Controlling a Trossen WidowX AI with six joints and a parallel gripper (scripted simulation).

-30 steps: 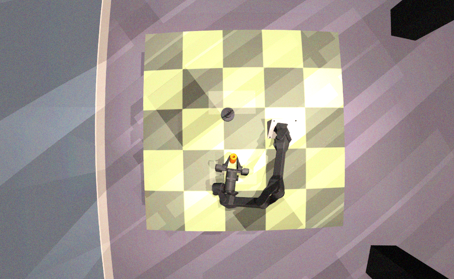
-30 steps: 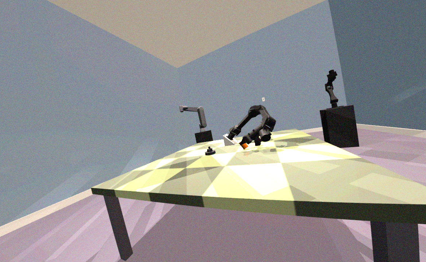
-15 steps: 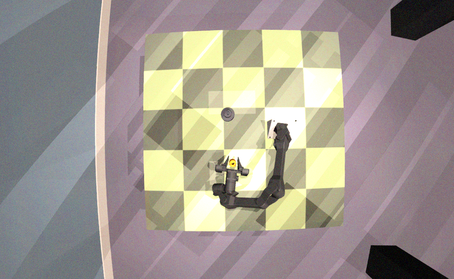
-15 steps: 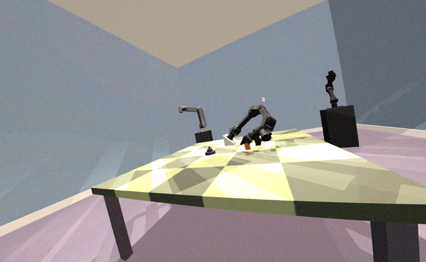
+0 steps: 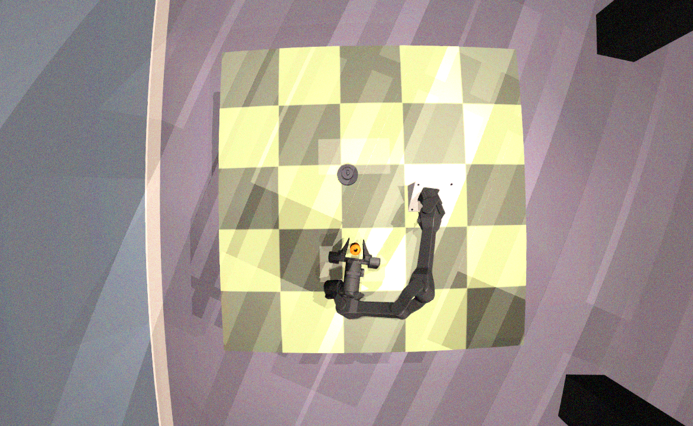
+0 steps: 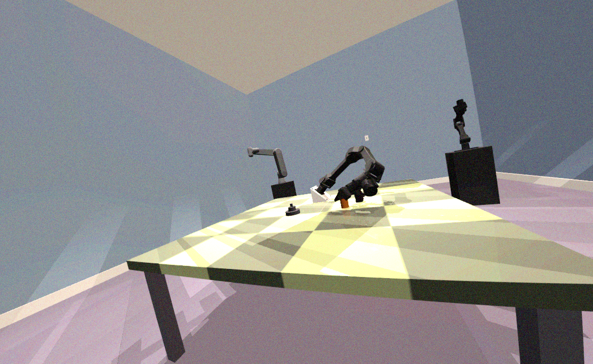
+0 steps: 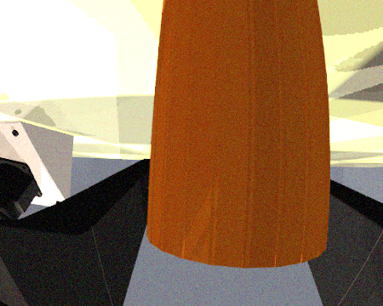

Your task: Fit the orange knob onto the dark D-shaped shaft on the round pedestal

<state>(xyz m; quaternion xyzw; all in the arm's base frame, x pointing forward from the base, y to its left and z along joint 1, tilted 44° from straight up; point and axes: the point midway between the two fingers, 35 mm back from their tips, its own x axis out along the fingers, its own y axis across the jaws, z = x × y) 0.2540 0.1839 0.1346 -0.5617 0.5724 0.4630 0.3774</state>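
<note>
My gripper tip is now 40 mm to the right of the orange knob and 10 mm above it. Also, from my gripper tip: D-shaped shaft: 250 mm to the right, 60 mm ahead, 10 mm below.
</note>
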